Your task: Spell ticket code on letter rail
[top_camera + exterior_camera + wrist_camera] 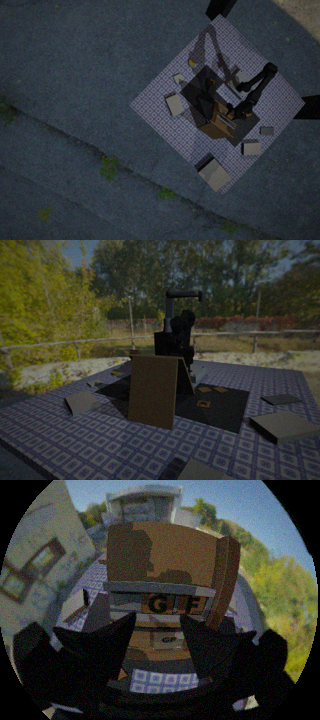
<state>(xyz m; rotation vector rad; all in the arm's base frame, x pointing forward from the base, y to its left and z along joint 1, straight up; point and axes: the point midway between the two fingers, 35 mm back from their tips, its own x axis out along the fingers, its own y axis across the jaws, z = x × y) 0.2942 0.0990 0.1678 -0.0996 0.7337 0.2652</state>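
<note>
Right now my gripper tip is 20 mm short of the letter tile marked g, 20 mm above it and 10 mm to the right of it. From my gripper tip the other things lie so: brown letter board (90 mm below, 50 mm ahead, 10 mm to the right); letter tile marked f (50 mm to the right, 40 mm ahead, 20 mm below); dark mat (190 mm below, 120 mm behind, 90 mm to the right).
</note>
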